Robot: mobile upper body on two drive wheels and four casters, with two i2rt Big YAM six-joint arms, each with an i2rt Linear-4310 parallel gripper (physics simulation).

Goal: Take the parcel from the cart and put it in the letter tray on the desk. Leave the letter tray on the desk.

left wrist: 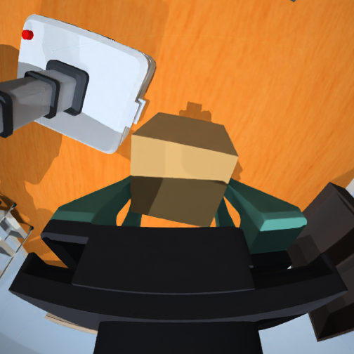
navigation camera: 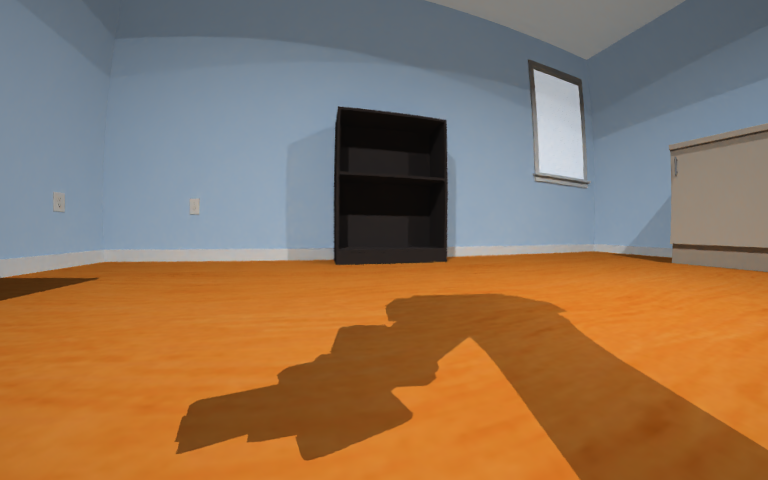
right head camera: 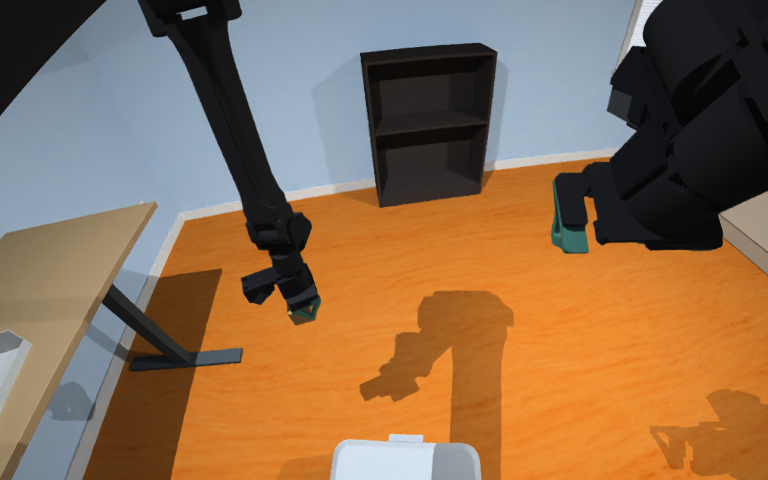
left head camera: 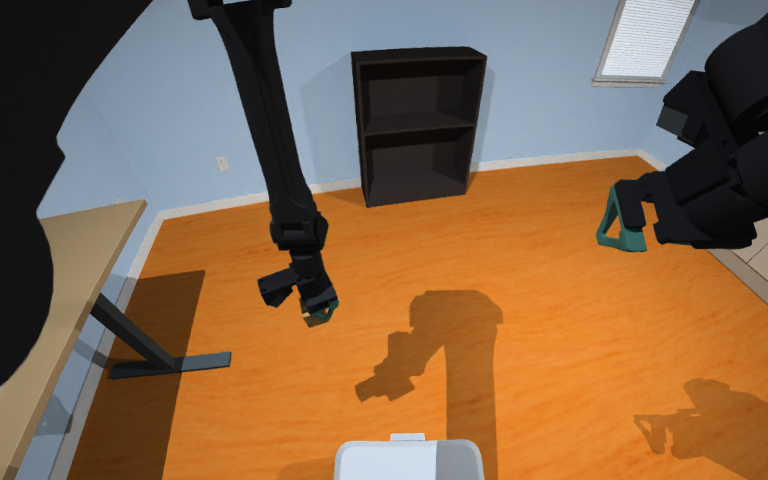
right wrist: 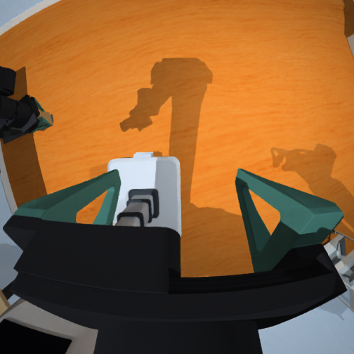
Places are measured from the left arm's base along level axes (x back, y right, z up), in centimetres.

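Where they show: left gripper, fingertip midpoint: [right head camera: 309, 309] [left head camera: 322, 310]; right gripper, fingertip midpoint: [right head camera: 596, 238] [left head camera: 633, 238].
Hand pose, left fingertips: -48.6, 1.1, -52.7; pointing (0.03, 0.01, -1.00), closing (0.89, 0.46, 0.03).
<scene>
Things, the pixels of their top centre, and the offset from my left fingertips, as dx, dy, dz. "*": a spot on its surface instead. Level surfaces: height alone.
- parcel, middle of its top: [left head camera: 311, 302] [right head camera: 297, 300] +0.6, -1.7, +4.3
- desk, its level: dz +6.8
- white letter tray, surface spot: [right head camera: 18, 362] * +25.2, -68.5, +7.9
My left gripper [left head camera: 323, 311] [right head camera: 305, 309] [left wrist: 177, 175] is shut on the parcel [left head camera: 314, 321] [right head camera: 301, 319] [left wrist: 182, 160], a small tan-brown box, and holds it in the air above the floor. My right gripper [left head camera: 651, 240] [right head camera: 600, 244] [right wrist: 177, 175] is open and empty, at the right in the head views. The desk [left head camera: 84, 254] [right head camera: 67, 266] stands at the left edge in the head views, to the left of the left gripper. The white letter tray [right head camera: 18, 362] lies on it, cut off by the left edge in the right head view.
A dark bookshelf [left head camera: 416, 54] [right head camera: 427, 50] [navigation camera: 337, 186] stands against the far wall. The desk's leg foot [left head camera: 203, 361] [right head camera: 215, 357] reaches out over the floor. A beige cabinet [navigation camera: 719, 198] stands at the right. A metal-framed thing [left wrist: 12, 227], possibly the cart, shows in the left wrist view.
</scene>
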